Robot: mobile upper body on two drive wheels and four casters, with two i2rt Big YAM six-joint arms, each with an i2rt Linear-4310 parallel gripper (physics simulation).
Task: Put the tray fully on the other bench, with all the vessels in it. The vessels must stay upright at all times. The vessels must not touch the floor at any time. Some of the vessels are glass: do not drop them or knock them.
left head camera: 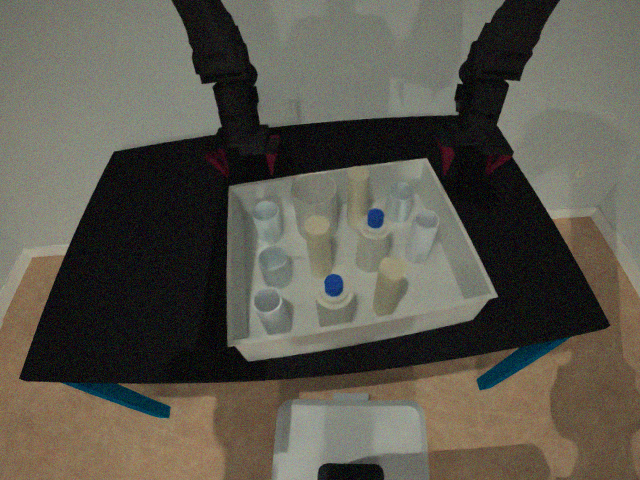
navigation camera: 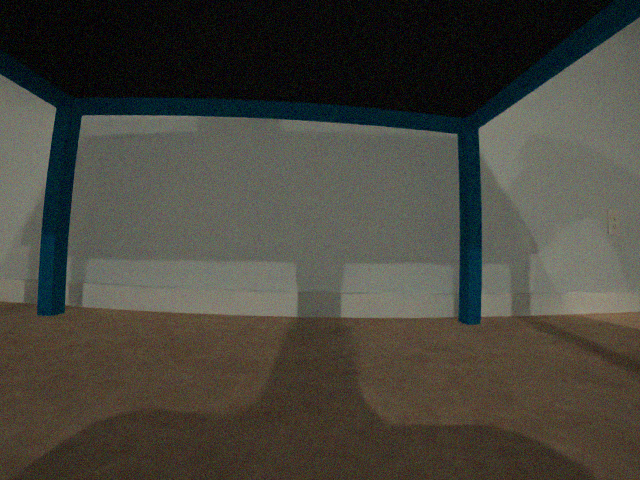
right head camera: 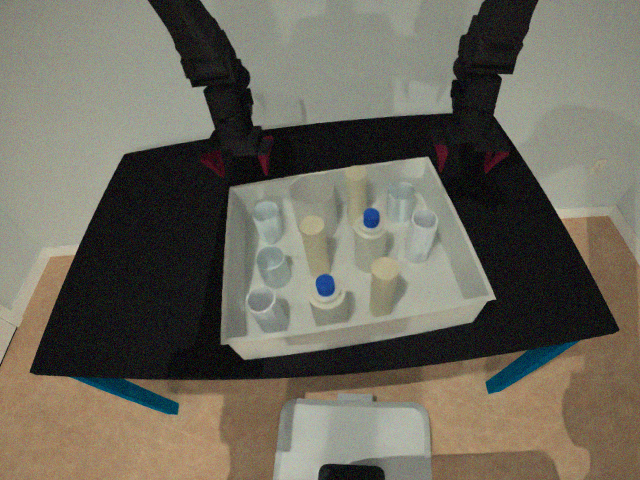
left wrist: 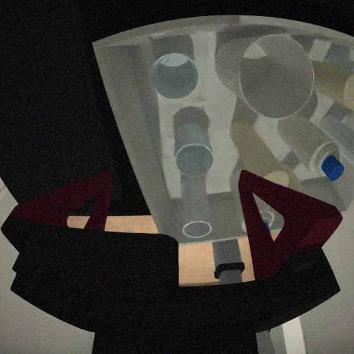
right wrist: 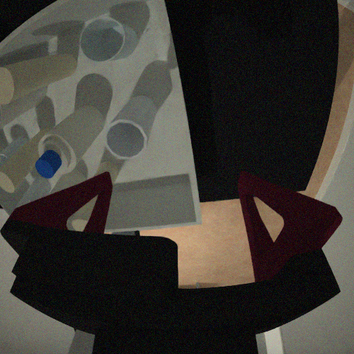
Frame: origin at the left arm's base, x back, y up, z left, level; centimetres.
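Where they show: left gripper, fingertip midpoint: (left head camera: pixel 249 174) (right head camera: pixel 245 175); right gripper, fingertip midpoint: (left head camera: pixel 465 173) (right head camera: pixel 462 171).
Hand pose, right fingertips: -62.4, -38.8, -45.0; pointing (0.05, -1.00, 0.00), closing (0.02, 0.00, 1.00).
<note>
After its pixels a point has its place, as x, y, z.
The pale tray (left head camera: pixel 361 335) @[-35.6, -59.3, -23.1] (right head camera: pixel 356 335) @[-35.7, -59.0, -23.3] (left wrist: pixel 130 100) (right wrist: pixel 150 205) sits on a black bench (left head camera: pixel 129 258) @[-57.8, -64.8, 42.5] (right head camera: pixel 134 258) @[-57.5, -64.7, 42.7]. Upright inside stand a large clear beaker (left head camera: pixel 315 206) @[-63.4, -50.4, -12.8] (left wrist: pixel 276 76), two bottles with blue caps (left head camera: pixel 333 285) @[-40.5, -46.7, -17.4] (left head camera: pixel 375 218) @[-56.6, -46.7, -26.0], tan cylinders (left head camera: pixel 391 286) @[-41.8, -49.4, -28.5] (left head camera: pixel 318 248) @[-52.2, -51.5, -13.9] (left head camera: pixel 357 198) @[-68.2, -52.7, -22.8] and several clear or pale cups. My left gripper (left head camera: pixel 249 173) @[-62.2, -38.9, 0.2] (right head camera: pixel 245 174) @[-62.2, -38.9, 0.2] (left wrist: pixel 175 176) is open and empty above the tray's far left corner area. My right gripper (left head camera: pixel 466 173) @[-62.4, -38.8, -45.0] (right head camera: pixel 463 171) @[-62.4, -38.8, -45.0] (right wrist: pixel 174 178) is open and empty by the far right corner. Their exact heights are unclear. The other bench does not show.
Blue bench legs (left head camera: pixel 129 400) @[-24.1, -107.4, 56.6] (left head camera: pixel 522 361) @[-39.5, -99.2, -79.8] (navigation camera: pixel 56 206) @[-103.6, -105.6, 66.4] (navigation camera: pixel 469 222) @[-119.7, -105.9, -70.6] stand on the brown floor (navigation camera: pixel 155 361) @[-81.5, -141.0, 12.1]. My light grey base (left head camera: pixel 351 434) @[-20.1, -115.0, -22.6] (right head camera: pixel 351 434) @[-20.4, -115.0, -21.9] is close to the bench's lower edge in the head views. A grey wall (left head camera: pixel 103 77) @[-119.1, -36.6, 68.5] (navigation camera: pixel 258 196) @[-124.9, -97.6, 4.4] stands behind the bench.
</note>
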